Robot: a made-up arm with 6 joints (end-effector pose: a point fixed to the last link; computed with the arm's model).
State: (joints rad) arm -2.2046 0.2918 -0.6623 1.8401 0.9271 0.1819
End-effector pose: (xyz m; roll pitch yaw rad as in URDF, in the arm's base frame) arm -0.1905 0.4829 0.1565 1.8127 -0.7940 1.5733
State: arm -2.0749 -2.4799 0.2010 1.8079 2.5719 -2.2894
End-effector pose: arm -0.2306 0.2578 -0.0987 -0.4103 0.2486 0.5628
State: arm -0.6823 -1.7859 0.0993 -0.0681 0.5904 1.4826
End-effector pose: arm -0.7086 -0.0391 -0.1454 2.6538 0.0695 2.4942
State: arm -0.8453 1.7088 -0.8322 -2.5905 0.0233 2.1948
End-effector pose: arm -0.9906 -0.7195 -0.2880 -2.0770 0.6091 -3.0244
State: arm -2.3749 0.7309 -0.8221 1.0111 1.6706 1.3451
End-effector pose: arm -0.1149 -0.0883 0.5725 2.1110 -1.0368 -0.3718
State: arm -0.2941 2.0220 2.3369 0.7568 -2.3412 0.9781
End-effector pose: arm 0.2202 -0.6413 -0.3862 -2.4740 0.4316 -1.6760
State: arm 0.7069 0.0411 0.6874 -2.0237 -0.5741 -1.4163
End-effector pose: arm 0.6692 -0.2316 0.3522 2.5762 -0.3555 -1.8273
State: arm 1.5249 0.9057 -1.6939 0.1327 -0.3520 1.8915
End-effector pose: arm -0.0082 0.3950 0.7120 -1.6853 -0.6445 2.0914
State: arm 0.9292 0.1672 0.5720 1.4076 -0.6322 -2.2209
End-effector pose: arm 0.8437 -0.2236 -0.2623 -0.8029 0.8237 1.0494
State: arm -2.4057 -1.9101 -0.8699 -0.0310 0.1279 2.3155
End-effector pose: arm 0.1185 0.2798 -0.3730 1.7824 0.6236 -0.0116
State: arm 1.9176 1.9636 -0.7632 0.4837 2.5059 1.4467
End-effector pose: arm 0.1117 0.8127 -0.0913 3.0840 -0.0955 2.2521
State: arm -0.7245 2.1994 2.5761 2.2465 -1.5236 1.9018
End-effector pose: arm -0.5781 0.2771 -0.1155 1.9068 0.2872 2.5385
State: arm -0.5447 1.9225 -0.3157 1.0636 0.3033 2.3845
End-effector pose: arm -0.0977 -0.2371 0.8481 -1.6183 -1.0494 0.9705
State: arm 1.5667 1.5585 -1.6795 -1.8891 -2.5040 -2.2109
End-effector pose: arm 0.3615 -0.2101 0.5349 2.1191 -0.2547 -2.9291
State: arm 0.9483 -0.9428 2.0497 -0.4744 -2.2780 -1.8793
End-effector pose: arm 0.3100 0.2476 0.2866 1.8411 0.2924 0.8183
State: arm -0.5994 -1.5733 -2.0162 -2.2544 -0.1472 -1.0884
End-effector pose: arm -0.2774 -0.4408 -0.0181 1.3368 -0.5025 1.2074
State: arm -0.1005 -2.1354 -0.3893 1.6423 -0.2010 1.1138
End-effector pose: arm 0.5769 -0.5070 -0.1712 1.2703 1.1016 1.1779
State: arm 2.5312 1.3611 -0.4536 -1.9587 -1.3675 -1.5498
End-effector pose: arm 0.3251 0.7570 0.3091 -2.6427 -1.0847 -2.6105
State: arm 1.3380 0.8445 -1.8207 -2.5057 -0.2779 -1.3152
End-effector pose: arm 0.5974 -0.0733 0.4362 -2.5442 -0.2304 2.1844
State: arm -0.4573 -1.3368 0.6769 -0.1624 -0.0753 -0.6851
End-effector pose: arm -0.1986 -0.5079 0.3806 -0.7628 -0.2953 0.0426
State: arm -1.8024 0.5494 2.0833 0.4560 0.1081 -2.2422
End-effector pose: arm -0.7725 -0.0465 -0.1920 1.5194 1.0258 1.7697
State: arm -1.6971 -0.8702 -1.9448 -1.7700 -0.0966 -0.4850
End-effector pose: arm -0.6357 0.0695 -0.0248 2.2290 0.2630 -1.0830
